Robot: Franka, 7 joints.
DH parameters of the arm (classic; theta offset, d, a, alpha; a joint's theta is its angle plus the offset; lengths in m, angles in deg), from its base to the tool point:
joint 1: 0 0.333 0 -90
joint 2: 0 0 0 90
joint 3: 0 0.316 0.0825 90
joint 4: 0 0 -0.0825 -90
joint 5: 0 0.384 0 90
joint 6: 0 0 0.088 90
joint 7: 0 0.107 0 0
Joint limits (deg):
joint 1: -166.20..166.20
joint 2: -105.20..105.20
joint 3: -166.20..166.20
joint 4: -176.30..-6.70
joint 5: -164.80..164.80
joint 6: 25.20..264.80
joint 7: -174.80..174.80
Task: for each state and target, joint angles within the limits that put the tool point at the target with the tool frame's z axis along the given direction. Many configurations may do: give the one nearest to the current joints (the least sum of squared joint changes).
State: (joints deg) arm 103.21 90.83 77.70 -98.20 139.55 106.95 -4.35
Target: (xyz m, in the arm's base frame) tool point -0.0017 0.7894 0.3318 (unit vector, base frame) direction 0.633 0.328 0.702
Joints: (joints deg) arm 57.28 91.05 80.84 -65.21 138.97 80.35 -4.35
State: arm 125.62 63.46 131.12 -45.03 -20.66 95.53 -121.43
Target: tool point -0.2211 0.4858 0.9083 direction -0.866 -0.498 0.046
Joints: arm 82.53 64.68 145.23 -45.55 -28.99 97.45 -121.43
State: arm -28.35 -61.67 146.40 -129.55 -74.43 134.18 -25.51
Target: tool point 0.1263 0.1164 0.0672 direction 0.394 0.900 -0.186
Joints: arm -3.29 -78.06 164.66 -171.35 -108.72 114.92 -25.51
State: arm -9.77 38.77 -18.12 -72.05 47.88 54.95 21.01
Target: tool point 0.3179 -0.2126 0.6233 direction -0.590 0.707 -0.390
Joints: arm -15.60 -5.20 -23.73 -94.67 22.06 25.20 21.01
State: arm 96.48 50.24 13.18 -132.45 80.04 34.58 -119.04
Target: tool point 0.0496 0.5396 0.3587 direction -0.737 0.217 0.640
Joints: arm 75.23 19.19 -4.06 -125.52 115.34 56.38 -119.04
